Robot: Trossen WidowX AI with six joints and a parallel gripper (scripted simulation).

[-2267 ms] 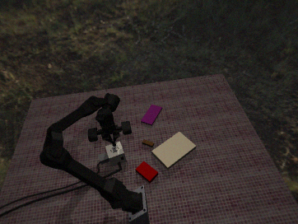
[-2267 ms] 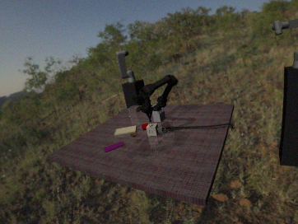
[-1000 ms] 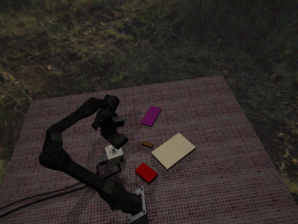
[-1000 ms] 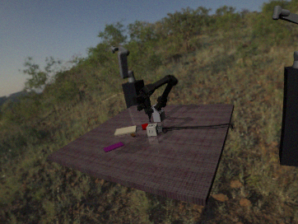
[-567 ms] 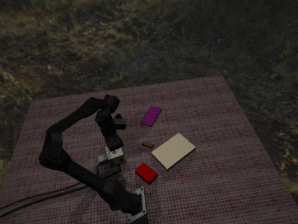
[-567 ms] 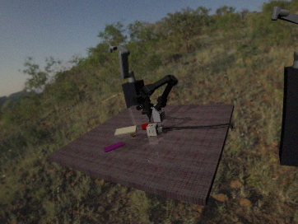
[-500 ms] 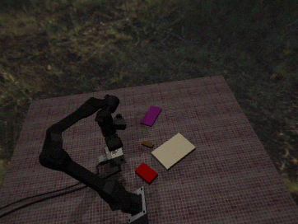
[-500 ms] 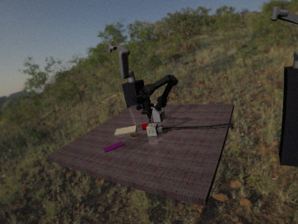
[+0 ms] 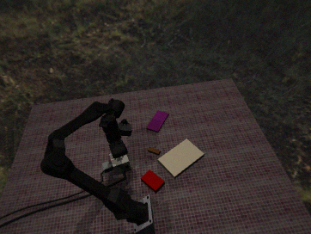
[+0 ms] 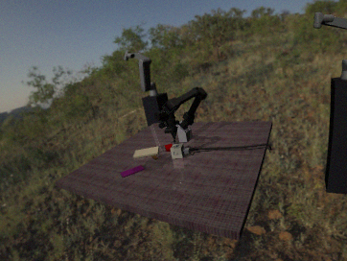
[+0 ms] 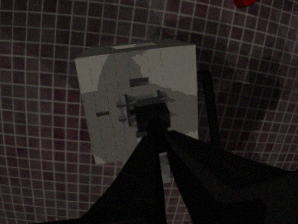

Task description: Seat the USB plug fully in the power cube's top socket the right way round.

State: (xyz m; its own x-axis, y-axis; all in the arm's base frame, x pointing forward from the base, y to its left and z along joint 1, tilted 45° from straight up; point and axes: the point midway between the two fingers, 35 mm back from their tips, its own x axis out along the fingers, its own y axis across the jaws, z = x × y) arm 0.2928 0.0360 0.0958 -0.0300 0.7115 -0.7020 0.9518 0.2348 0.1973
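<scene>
Now: the dark USB plug 2 cm below my gripper tip. Round my gripper tip: cream flat panel 1 cm ahead, 29 cm to the right, 13 cm below; then small brown block 7 cm ahead, 16 cm to the right, 13 cm below; then red block 10 cm behind, 14 cm to the right, 12 cm below.
</scene>
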